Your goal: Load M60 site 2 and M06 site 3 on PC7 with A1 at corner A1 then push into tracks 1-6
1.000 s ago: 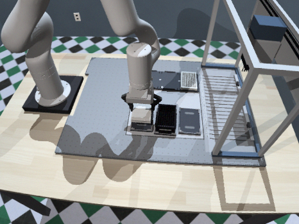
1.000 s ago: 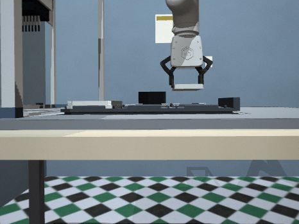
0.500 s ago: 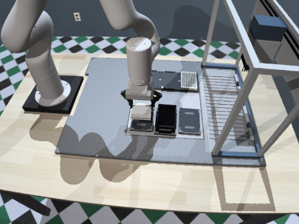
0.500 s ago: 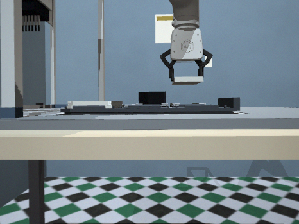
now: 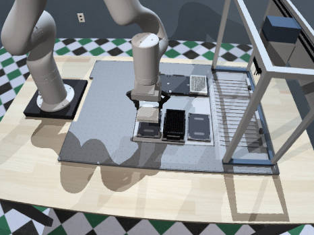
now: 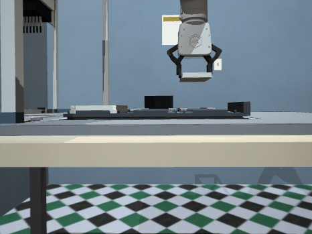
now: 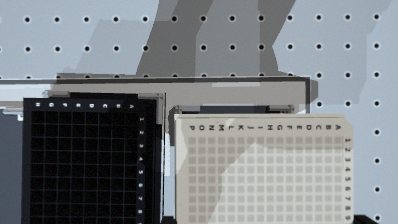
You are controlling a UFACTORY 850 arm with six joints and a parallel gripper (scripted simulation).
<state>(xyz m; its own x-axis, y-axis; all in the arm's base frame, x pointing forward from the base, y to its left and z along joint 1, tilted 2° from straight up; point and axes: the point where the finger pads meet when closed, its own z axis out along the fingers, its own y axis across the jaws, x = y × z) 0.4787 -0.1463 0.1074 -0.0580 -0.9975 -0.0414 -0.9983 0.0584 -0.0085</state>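
The carrier PC7 is 25 cm to the left of my hand, 13 cm ahead of it and 11 cm below it. Round my hand: nest S3: 22 cm ahead, 12 cm below, 1 cm to the right; then plate: 24 cm to the left, 23 cm ahead, 10 cm below; then nest S1: 12 cm below.
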